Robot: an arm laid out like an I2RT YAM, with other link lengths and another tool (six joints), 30 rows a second.
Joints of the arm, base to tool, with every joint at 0 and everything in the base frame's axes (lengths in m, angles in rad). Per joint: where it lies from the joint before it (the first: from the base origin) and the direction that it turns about. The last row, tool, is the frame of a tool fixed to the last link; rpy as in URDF.
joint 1: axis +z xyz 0 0 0.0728
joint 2: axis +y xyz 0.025 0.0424 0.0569
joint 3: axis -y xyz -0.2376 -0.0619 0
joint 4: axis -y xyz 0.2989 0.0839 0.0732
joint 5: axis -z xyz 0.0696 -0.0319 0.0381
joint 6: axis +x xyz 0.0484 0 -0.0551
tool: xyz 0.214 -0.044 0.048 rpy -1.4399 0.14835 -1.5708
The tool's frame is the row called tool.
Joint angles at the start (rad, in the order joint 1, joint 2, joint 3, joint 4, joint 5, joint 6):
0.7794, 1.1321, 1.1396, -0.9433, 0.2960, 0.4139
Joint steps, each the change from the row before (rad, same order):
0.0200, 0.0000, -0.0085, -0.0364, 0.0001, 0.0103
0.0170, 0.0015, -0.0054, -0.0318, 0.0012, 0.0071
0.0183, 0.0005, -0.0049, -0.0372, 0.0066, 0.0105
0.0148, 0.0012, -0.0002, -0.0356, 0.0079, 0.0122
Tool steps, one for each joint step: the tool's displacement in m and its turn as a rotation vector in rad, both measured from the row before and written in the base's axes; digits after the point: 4 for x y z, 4 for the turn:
-0.0117, -0.0008, -0.0110, -0.0258, 0.0335, 0.0119
-0.0098, -0.0012, -0.0086, -0.0246, 0.0272, 0.0106
-0.0104, -0.0035, -0.0079, -0.0294, 0.0263, 0.0063
-0.0085, -0.0045, -0.0051, -0.0258, 0.0211, 0.0008

